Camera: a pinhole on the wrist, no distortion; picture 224 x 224 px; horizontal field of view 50.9 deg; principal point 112.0 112.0 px. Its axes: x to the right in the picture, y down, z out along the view. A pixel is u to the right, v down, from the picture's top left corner.
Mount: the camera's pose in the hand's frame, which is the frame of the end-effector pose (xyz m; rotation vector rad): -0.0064 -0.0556 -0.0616 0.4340 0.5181 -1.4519
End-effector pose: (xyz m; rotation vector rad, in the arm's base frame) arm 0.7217 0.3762 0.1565 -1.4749 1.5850 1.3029
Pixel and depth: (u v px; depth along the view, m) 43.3 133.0 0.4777
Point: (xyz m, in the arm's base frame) 0.8382 0.7512 -0.0904
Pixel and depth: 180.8 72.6 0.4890
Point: 1.1250 0.6787 -0.0018
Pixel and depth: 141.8 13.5 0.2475
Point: 0.9388 0.5493 0.1391
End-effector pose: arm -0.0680 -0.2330 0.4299 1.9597 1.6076 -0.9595
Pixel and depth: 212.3 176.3 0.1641
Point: -0.2671 -0.1709 0.3904
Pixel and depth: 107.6 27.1 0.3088
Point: -0.3526 -0.3801 0.3918
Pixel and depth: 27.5 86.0 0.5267
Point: -0.3872 -0.5449 0.1561
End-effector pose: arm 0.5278 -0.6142 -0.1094 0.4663 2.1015 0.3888
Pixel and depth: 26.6 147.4 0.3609
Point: 0.7257 -0.6865 -0.3873
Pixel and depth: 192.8 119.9 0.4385
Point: 0.6046 -0.9493 -0.4431
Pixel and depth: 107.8 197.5 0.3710
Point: 0.6082 -0.7410 -0.4599
